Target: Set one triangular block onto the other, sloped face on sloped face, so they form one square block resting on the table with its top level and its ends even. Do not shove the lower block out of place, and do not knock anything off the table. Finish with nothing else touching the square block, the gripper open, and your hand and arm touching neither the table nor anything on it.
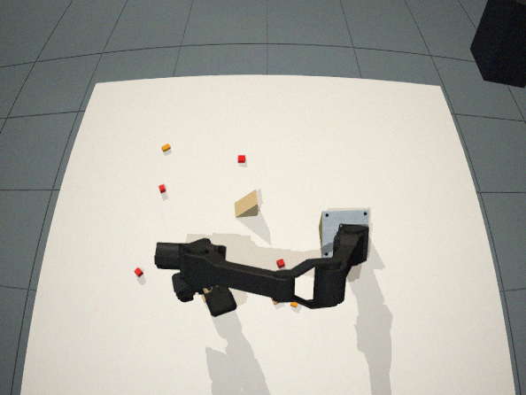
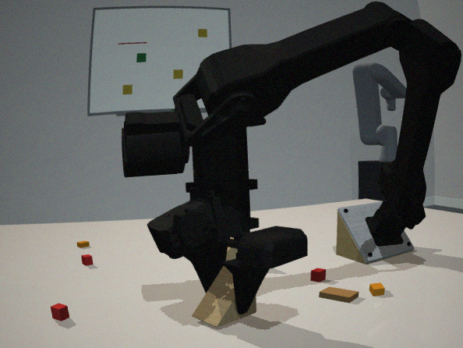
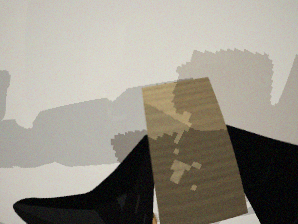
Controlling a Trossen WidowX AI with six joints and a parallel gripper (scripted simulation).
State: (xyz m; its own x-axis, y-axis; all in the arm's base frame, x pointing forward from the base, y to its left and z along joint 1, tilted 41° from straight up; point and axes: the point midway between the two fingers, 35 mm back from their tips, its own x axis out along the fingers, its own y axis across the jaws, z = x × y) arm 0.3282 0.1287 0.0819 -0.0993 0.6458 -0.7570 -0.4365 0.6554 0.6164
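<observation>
My gripper tip is 15 cm past the flat brown brick and 1 cm above it. The rest, counted from my gripper tip: tan triangular block (1 cm behind, 1 cm above).
</observation>
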